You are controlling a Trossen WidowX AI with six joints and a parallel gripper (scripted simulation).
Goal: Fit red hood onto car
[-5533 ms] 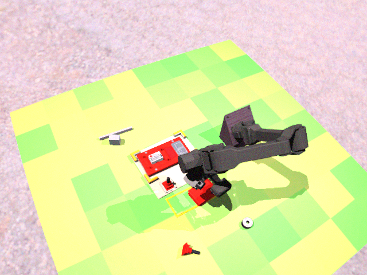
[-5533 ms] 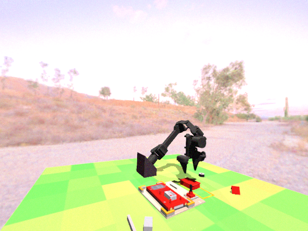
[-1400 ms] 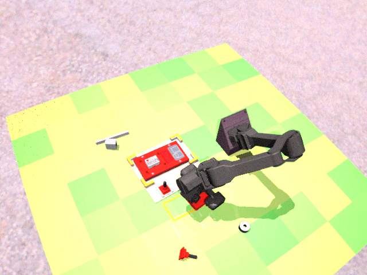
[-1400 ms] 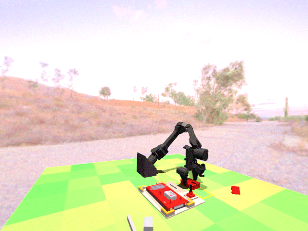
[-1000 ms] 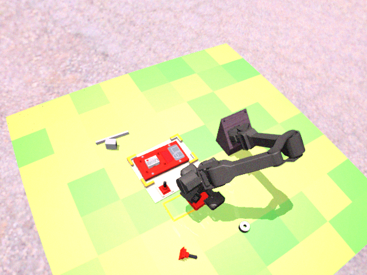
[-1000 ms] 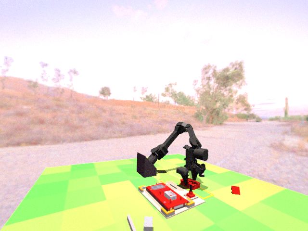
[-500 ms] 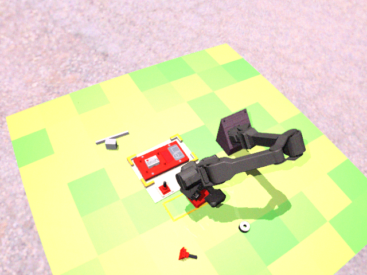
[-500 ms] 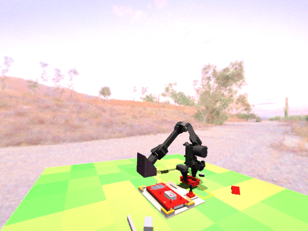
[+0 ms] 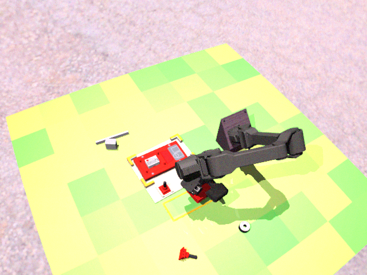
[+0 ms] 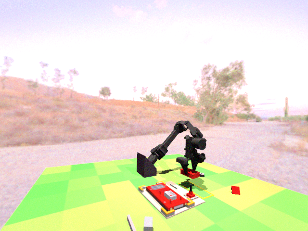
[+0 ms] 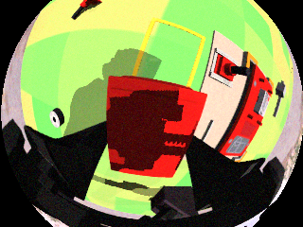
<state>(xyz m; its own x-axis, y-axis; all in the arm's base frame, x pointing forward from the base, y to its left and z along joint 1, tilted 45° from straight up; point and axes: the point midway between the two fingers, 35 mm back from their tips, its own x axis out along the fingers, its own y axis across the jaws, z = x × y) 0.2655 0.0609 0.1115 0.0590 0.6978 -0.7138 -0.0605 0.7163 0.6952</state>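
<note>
Now: gripper tip 210 mm to the left of the grey engine block, 80 mm short of it and 50 mm above it. From my gripper tip the other things lie so: hood (10 mm above); white jig (190 mm to the right, 60 mm below, 40 mm ahead).
</note>
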